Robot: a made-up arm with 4 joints.
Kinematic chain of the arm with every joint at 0, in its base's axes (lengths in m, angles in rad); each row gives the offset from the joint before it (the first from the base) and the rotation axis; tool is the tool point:
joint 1: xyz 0 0 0.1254 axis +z
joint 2: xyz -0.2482 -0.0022 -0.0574 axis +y
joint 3: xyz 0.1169 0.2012 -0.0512 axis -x
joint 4: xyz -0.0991 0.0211 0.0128 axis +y
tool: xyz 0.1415 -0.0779 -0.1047
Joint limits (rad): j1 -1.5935..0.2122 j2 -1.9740..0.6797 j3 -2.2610..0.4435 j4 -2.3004..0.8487
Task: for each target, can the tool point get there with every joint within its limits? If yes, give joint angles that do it. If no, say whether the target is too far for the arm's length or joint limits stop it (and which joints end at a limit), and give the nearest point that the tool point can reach.
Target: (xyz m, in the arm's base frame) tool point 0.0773 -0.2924 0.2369
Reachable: no: joint limits stop it (at a limit: joint 1, joint 3) | nearest point 0.1310 0.0244 0.1372 | short by 0.336 m
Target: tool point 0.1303 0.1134 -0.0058
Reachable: yes | joints -1.0855 -0.1746 -1.5996 -0.7491
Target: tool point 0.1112 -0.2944 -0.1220
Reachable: no: joint limits stop it (at a limit: joint 1, joint 3) | nearest point 0.1424 0.0255 -0.0092 | short by 0.341 m
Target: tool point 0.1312 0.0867 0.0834
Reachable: yes | joints -1.1704 -0.9086 -0.1135 0.1088
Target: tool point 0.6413 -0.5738 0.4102
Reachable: no: too far | nearest point 0.2836 0.0517 0.1486 | short by 0.767 m
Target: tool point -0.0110 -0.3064 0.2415
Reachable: no: joint limits stop it (at a limit: joint 1, joint 2) | nearest point -0.1579 -0.0188 0.1542 | short by 0.335 m
